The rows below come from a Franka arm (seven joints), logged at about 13 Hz.
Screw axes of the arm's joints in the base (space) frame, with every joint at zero. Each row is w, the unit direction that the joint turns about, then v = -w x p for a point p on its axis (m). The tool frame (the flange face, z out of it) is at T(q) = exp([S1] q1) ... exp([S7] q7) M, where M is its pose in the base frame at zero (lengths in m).
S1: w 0 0 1 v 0 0 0
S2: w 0 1 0 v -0.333 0 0
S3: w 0 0 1 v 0 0 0
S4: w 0 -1 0 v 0.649 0 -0.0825
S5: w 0 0 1 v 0 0 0
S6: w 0 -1 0 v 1.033 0 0
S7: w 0 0 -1 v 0 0.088 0
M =
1 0 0 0.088
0 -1 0 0
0 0 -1 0.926
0 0 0 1
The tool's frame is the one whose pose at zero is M.
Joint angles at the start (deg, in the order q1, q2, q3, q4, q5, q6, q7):
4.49, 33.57, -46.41, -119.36, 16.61, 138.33, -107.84
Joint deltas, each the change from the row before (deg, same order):
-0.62, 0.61, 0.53, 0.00, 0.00, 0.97, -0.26
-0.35, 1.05, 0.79, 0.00, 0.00, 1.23, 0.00
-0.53, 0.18, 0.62, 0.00, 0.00, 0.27, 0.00
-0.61, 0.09, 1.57, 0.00, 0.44, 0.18, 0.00
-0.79, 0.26, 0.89, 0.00, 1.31, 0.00, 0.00
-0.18, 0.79, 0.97, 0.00, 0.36, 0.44, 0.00
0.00, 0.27, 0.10, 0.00, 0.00, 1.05, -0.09
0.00, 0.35, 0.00, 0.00, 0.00, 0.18, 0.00
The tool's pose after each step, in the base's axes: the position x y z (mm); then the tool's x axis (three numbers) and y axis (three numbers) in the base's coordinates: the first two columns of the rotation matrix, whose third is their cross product. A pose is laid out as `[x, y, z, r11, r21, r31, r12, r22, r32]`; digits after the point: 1 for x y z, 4 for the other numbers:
[432.3, -385.2, 213.9, 0.5158, 0.8282, -0.2189, 0.8351, -0.5432, -0.0872]
[433.8, -383.7, 205.0, 0.5060, 0.8314, -0.2295, 0.8402, -0.5353, -0.0867]
[433.6, -383.4, 201.5, 0.5053, 0.8324, -0.2276, 0.8406, -0.5344, -0.0886]
[438.0, -376.4, 194.8, 0.5007, 0.8391, -0.2126, 0.8444, -0.5275, -0.0932]
[436.9, -375.6, 189.3, 0.5182, 0.8325, -0.1960, 0.8351, -0.5419, -0.0941]
[439.4, -370.2, 180.2, 0.5110, 0.8373, -0.1943, 0.8385, -0.5353, -0.1017]
[440.7, -370.7, 179.3, 0.5065, 0.8384, -0.2014, 0.8428, -0.5307, -0.0895]
[440.0, -371.0, 176.9, 0.5051, 0.8382, -0.2055, 0.8428, -0.5303, -0.0917]

